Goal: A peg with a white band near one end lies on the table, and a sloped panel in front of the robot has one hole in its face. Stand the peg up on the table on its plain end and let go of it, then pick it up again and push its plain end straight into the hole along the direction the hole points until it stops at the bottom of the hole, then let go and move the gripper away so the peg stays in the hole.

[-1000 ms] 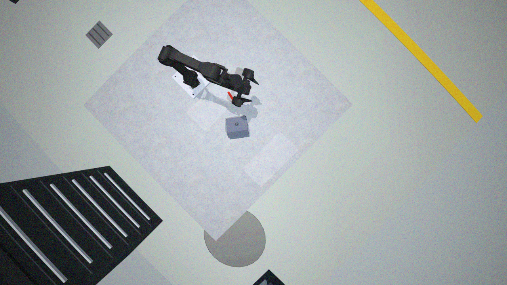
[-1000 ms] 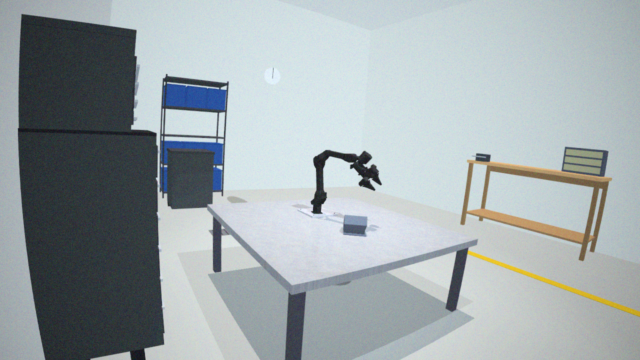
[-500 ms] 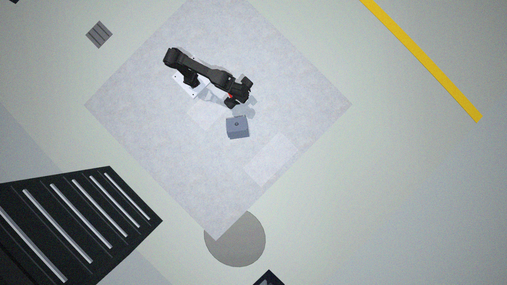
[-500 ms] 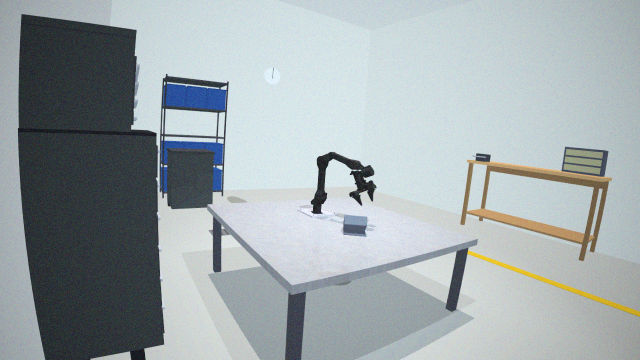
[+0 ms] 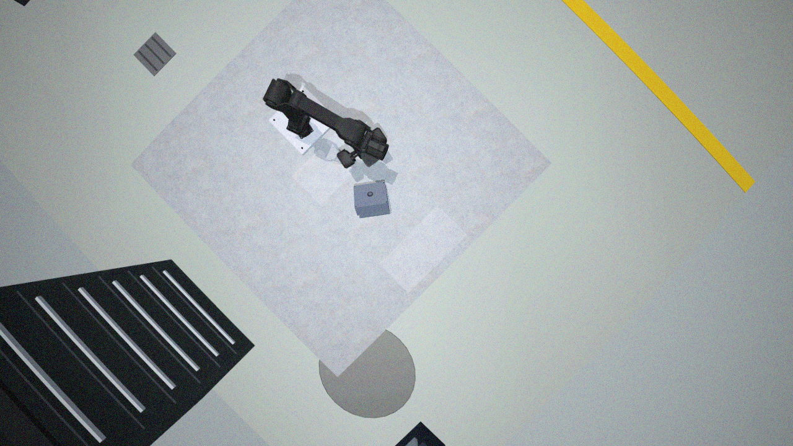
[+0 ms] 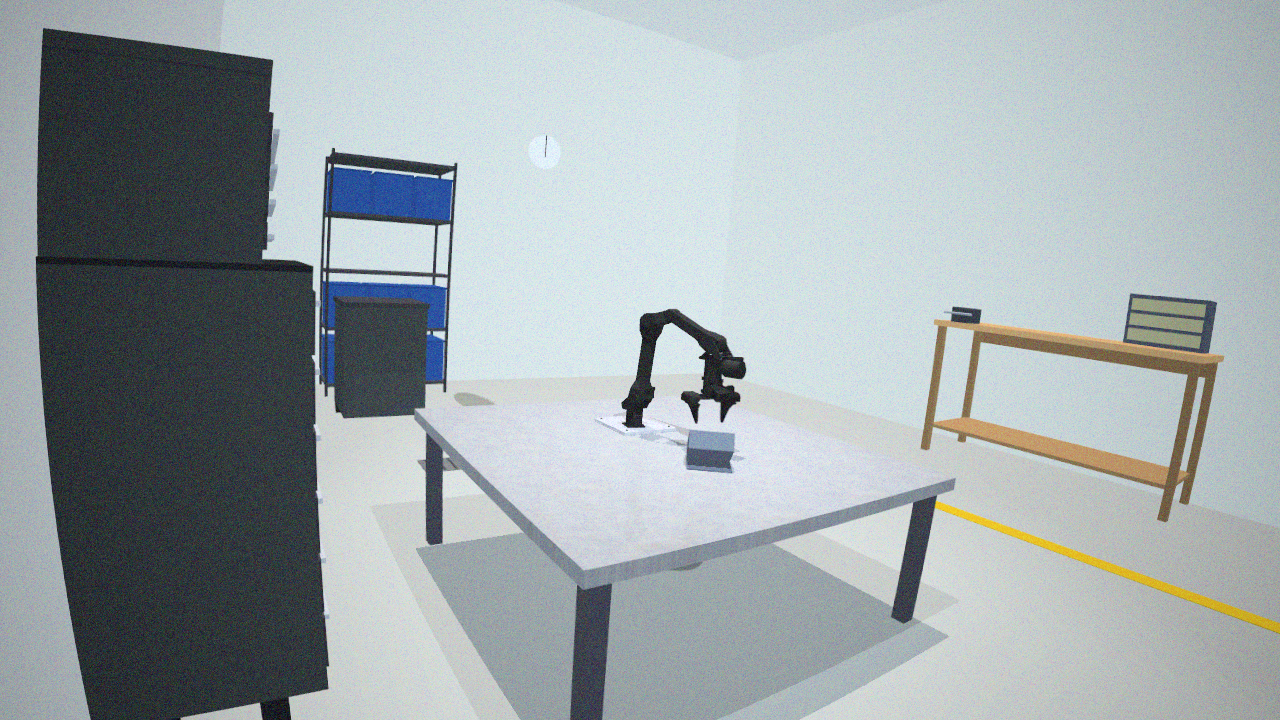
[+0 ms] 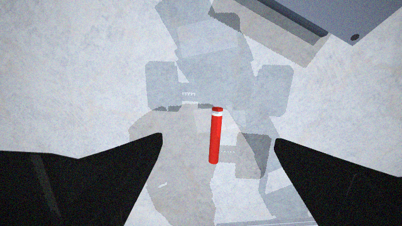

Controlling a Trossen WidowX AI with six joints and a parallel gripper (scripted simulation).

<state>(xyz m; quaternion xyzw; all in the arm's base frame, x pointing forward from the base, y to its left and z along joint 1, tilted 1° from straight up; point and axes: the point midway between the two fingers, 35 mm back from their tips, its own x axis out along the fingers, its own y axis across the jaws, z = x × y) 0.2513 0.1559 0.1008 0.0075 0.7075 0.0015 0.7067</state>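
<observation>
Now: gripper tip 7 cm above the red peg and 1 cm past it. Round my gripper tip: blue-grey sloped panel (16 cm ahead, 8 cm to the right, 3 cm below).
</observation>
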